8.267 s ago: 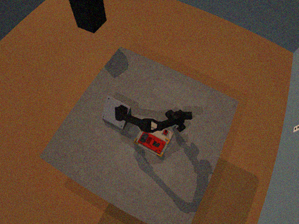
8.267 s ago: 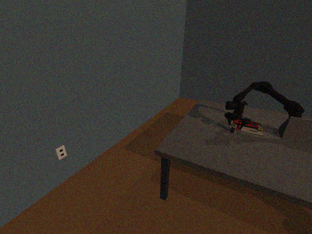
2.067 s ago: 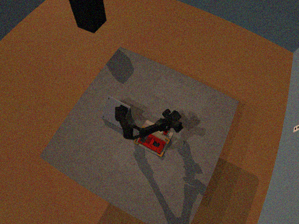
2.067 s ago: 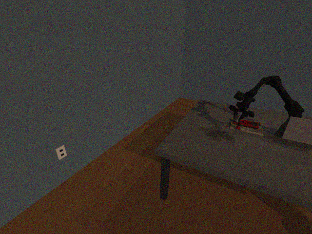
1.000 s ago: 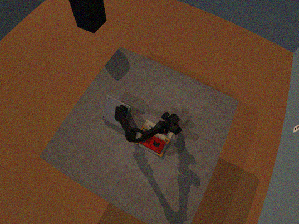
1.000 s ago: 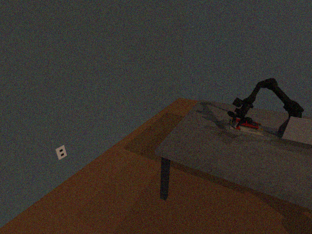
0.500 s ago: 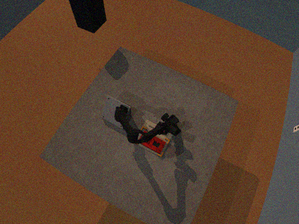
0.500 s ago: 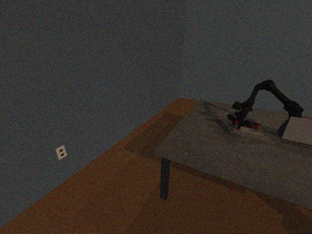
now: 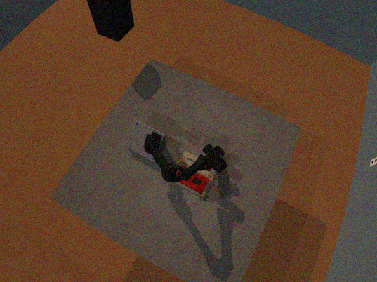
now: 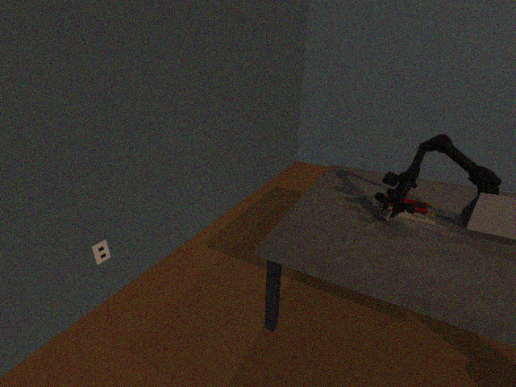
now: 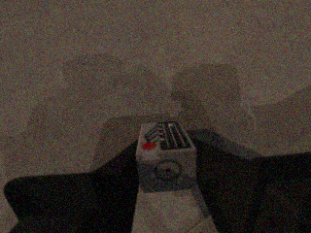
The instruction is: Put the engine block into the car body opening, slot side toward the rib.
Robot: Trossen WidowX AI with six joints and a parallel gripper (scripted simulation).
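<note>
Right now the engine block is 10 mm to the right of my gripper tip and 10 mm above it.
</note>
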